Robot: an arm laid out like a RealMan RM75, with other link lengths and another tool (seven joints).
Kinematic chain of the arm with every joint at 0, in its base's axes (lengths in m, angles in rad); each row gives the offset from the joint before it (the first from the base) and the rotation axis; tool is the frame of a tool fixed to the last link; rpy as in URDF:
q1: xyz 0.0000 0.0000 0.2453 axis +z
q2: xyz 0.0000 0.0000 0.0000 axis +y
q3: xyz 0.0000 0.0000 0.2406 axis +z
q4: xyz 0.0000 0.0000 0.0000 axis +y
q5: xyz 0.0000 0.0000 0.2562 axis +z
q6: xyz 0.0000 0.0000 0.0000 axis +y
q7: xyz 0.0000 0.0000 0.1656 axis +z
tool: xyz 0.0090 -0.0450 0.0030 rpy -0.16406 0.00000 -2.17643
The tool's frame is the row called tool.
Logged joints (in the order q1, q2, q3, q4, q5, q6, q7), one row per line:
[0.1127 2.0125 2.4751 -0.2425 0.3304 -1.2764 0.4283]
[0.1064 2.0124 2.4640 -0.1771 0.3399 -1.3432 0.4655]
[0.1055 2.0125 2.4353 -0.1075 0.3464 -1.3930 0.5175]
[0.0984 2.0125 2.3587 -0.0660 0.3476 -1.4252 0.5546]
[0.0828 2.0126 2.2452 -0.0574 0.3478 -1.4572 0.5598]
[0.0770 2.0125 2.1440 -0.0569 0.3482 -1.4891 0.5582]
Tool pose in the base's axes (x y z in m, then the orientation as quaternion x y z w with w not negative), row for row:
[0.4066 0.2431 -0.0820 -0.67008 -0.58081 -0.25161 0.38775]
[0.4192 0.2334 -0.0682 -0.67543 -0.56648 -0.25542 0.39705]
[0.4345 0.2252 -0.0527 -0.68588 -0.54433 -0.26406 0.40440]
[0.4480 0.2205 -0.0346 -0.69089 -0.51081 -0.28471 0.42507]
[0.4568 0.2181 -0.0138 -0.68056 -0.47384 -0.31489 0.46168]
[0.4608 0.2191 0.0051 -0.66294 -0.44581 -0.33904 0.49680]
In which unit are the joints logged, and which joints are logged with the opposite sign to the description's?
The joints are logged in radians. Opposite sign: q3.
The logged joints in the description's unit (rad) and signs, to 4 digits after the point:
[0.1127 2.0125 -2.4751 -0.2425 0.3304 -1.2764 0.4283]
[0.1064 2.0124 -2.4640 -0.1771 0.3399 -1.3432 0.4655]
[0.1055 2.0125 -2.4353 -0.1075 0.3464 -1.3930 0.5175]
[0.0984 2.0125 -2.3587 -0.0660 0.3476 -1.4252 0.5546]
[0.0828 2.0126 -2.2452 -0.0574 0.3478 -1.4572 0.5598]
[0.0770 2.0125 -2.1440 -0.0569 0.3482 -1.4891 0.5582]

